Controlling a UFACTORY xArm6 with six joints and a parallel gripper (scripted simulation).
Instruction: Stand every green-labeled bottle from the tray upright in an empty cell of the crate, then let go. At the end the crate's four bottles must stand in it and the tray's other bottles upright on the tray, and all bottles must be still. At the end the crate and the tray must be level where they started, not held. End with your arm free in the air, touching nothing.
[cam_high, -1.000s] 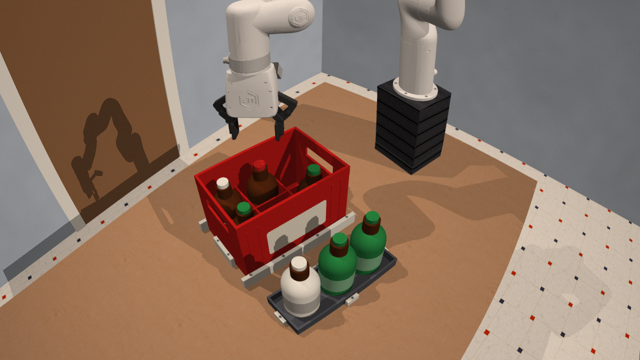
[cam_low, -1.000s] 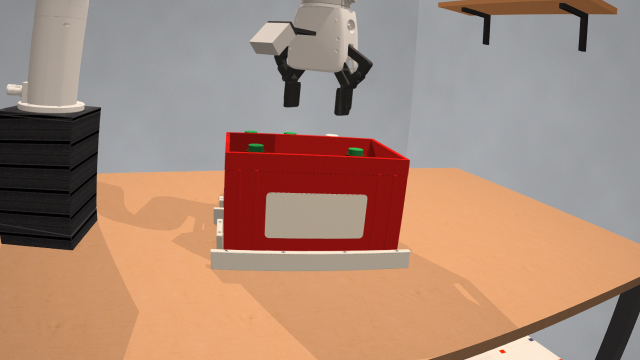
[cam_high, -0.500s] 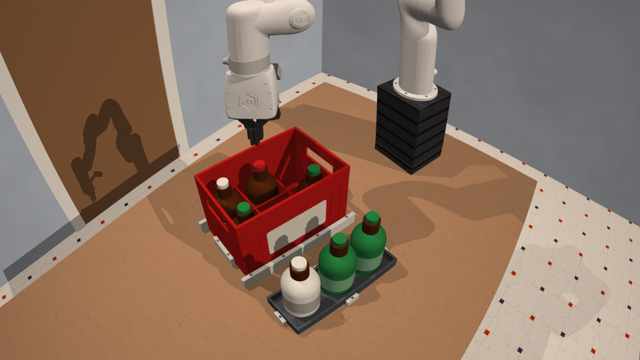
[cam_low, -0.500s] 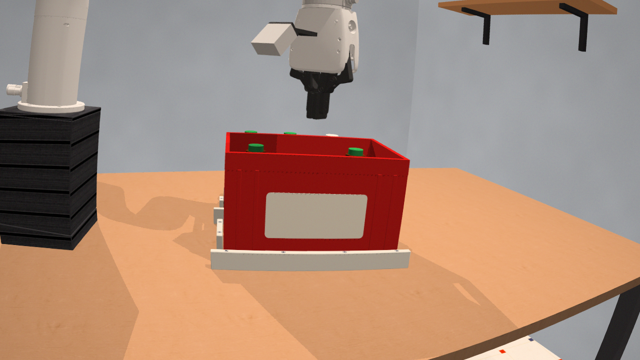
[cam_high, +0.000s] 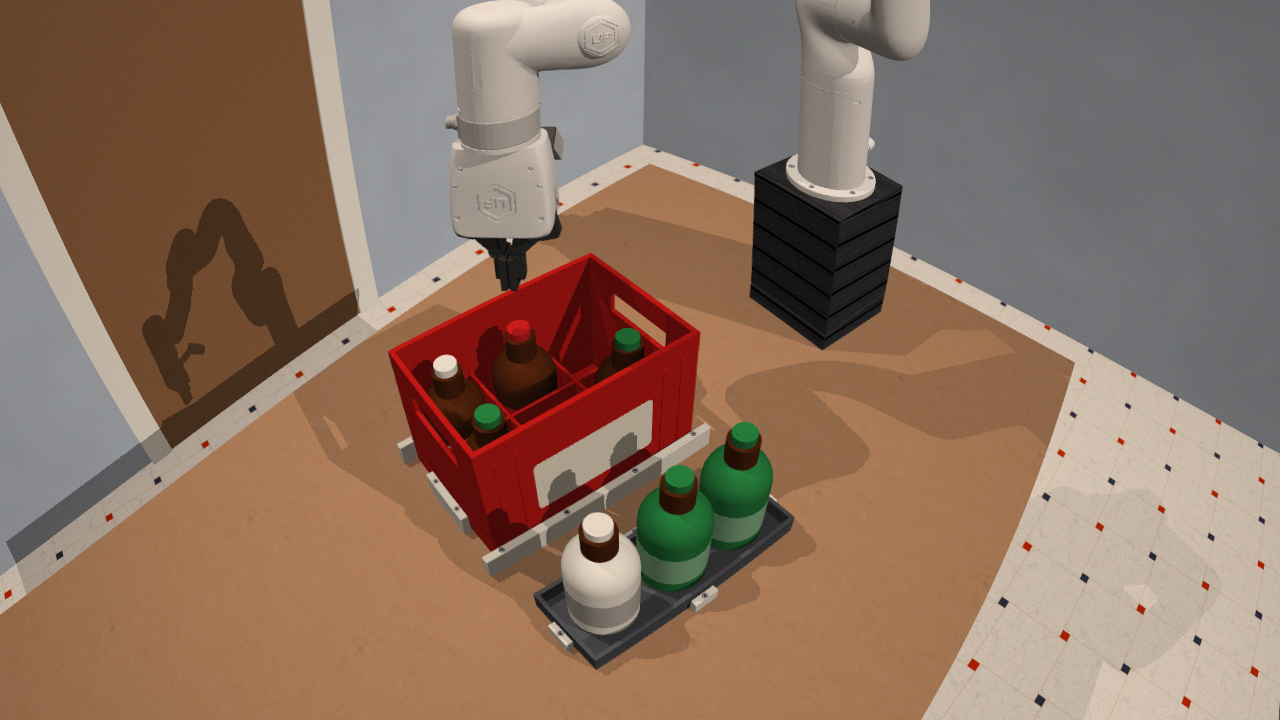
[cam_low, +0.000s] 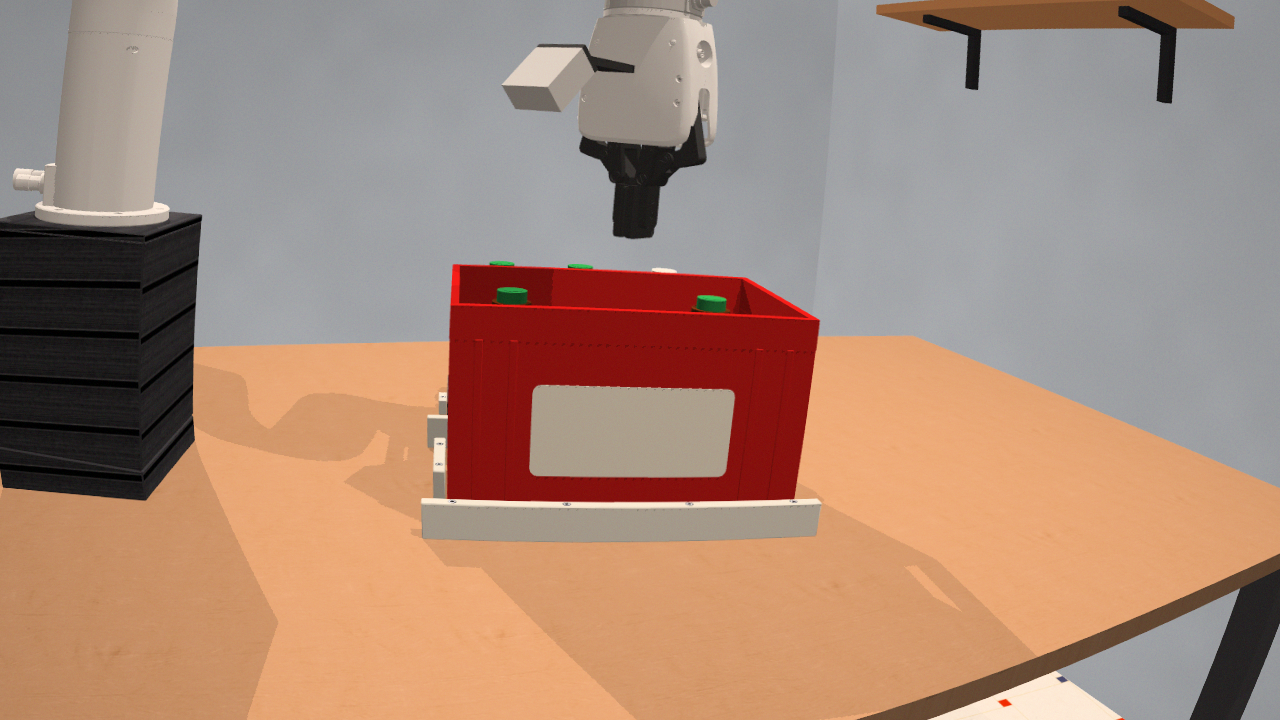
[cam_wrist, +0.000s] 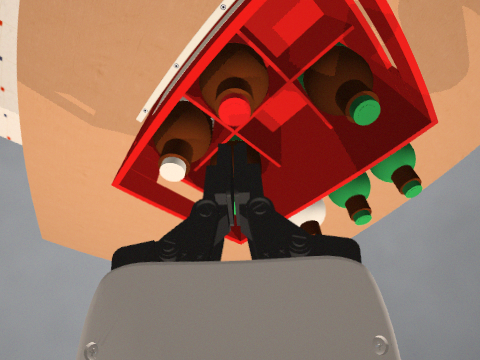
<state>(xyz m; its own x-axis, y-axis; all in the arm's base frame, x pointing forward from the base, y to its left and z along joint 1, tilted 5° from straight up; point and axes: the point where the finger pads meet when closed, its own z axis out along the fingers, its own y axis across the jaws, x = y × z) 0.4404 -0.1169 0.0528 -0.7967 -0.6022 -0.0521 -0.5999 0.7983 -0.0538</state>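
The white-labeled bottle is 12 cm ahead of my hand, 24 cm to the left of it and 16 cm below it. Also, from my hand: dark tray 4 cm ahead, 25 cm to the left, 23 cm below; green bottle 5 cm behind, 26 cm to the left, 16 cm below; crate 1 cm ahead, 4 cm to the left, 16 cm below.
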